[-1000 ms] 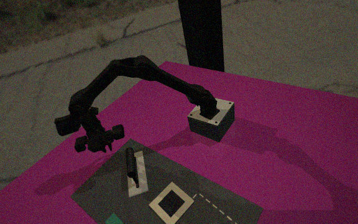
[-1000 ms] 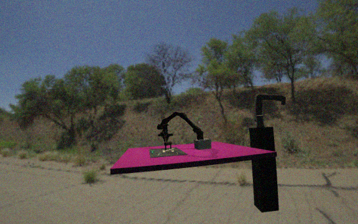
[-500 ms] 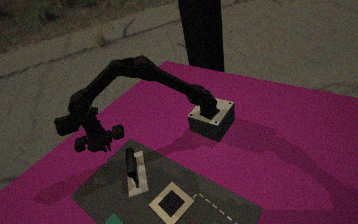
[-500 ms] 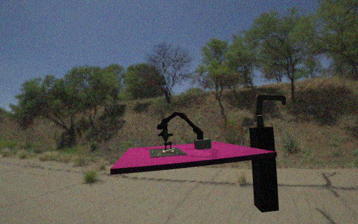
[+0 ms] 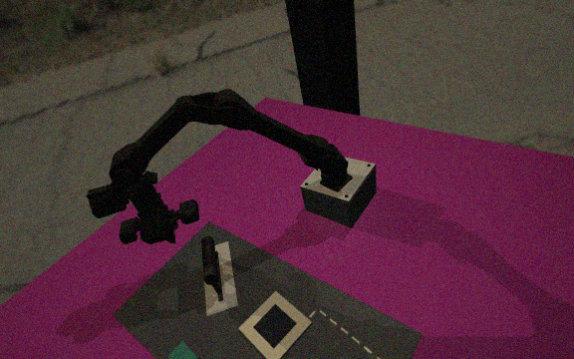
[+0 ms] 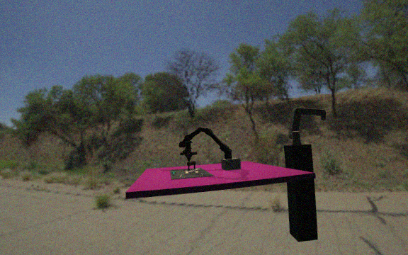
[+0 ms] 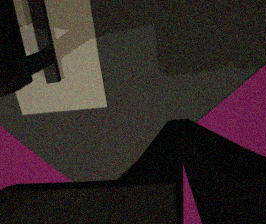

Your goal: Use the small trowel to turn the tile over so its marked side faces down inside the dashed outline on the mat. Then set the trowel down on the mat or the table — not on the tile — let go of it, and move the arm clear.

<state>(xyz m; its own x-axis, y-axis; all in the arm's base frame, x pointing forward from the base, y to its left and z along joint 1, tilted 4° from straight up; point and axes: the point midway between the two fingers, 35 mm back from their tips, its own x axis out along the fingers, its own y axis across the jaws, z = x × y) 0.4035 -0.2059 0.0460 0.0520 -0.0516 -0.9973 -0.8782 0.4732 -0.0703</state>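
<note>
My gripper tip is now 20 mm past the dark trowel, 130 mm to the right of it and 40 mm above it. Round my gripper tip: dark grey mat: 10 mm behind, 280 mm to the left, 100 mm below; tile: 40 mm behind, 330 mm to the left, 80 mm below; teal patch: 130 mm ahead, 280 mm to the left, 80 mm below.
</note>
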